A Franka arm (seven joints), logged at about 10 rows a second.
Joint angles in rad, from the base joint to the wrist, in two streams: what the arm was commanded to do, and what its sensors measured. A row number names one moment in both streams.
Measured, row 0:
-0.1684, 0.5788, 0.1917, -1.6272, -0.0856, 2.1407, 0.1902
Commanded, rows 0 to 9:
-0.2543, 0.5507, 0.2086, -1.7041, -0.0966, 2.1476, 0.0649
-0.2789, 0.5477, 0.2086, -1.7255, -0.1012, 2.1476, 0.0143
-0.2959, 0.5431, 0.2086, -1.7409, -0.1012, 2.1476, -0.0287
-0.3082, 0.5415, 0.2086, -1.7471, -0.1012, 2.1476, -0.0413
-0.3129, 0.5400, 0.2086, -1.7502, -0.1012, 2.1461, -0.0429
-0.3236, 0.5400, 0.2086, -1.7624, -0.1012, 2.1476, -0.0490
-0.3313, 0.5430, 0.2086, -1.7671, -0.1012, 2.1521, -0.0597
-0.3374, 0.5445, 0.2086, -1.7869, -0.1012, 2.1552, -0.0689
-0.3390, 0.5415, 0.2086, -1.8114, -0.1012, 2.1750, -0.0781
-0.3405, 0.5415, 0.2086, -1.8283, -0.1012, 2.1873, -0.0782
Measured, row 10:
-0.3160, 0.5771, 0.1912, -1.7639, -0.0945, 2.1587, -0.0605
